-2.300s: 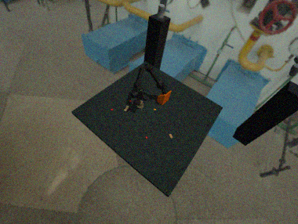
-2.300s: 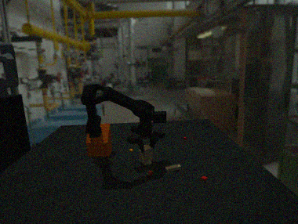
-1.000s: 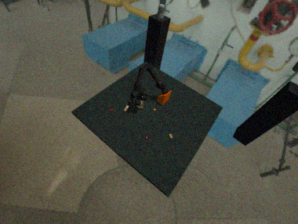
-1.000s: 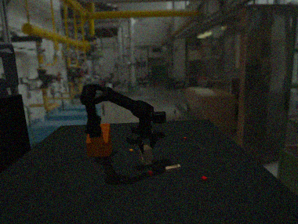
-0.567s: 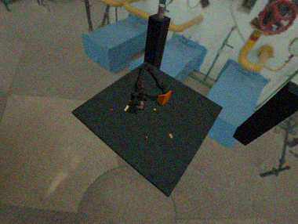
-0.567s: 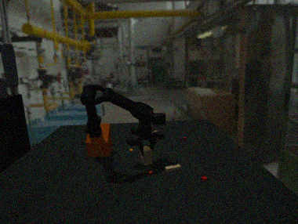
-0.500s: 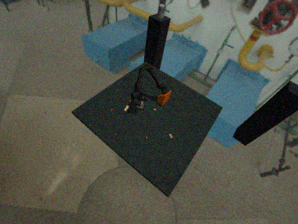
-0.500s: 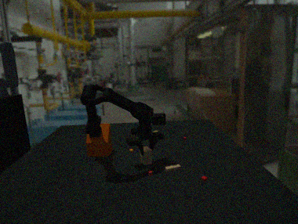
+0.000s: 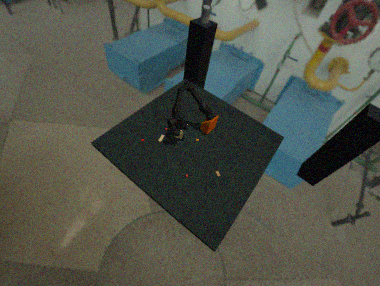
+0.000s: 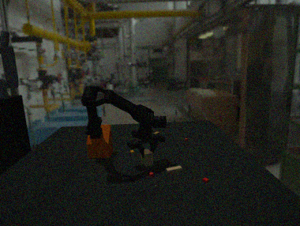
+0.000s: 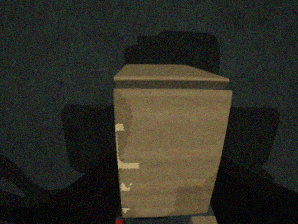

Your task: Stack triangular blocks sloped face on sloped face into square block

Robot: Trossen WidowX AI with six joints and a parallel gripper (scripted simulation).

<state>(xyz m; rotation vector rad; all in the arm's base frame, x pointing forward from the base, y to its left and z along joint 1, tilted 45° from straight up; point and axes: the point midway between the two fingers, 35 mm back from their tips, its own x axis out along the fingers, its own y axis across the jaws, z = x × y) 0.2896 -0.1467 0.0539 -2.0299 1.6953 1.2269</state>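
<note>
The tan triangular block lies 10 mm above my gripper tip. From my gripper tip the other things lie so: orange bit 90 mm behind, 160 mm to the left, 40 mm below.
</note>
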